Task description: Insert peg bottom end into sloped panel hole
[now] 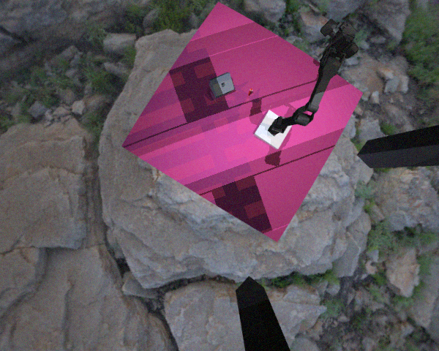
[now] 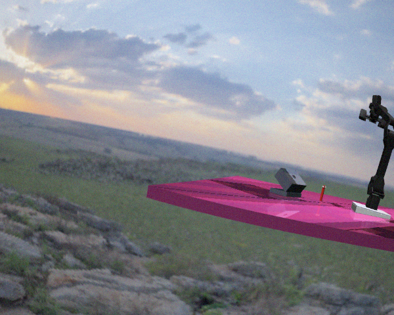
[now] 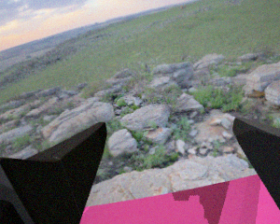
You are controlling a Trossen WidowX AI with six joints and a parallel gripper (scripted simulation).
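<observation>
Now: gripper tip 440 mm above the red peg, 330 mm to the right of it and 210 mm short of it. The rest, counted from my gripper tip: grey sloped panel 430 mm to the left, 430 mm below, 380 mm ahead.
</observation>
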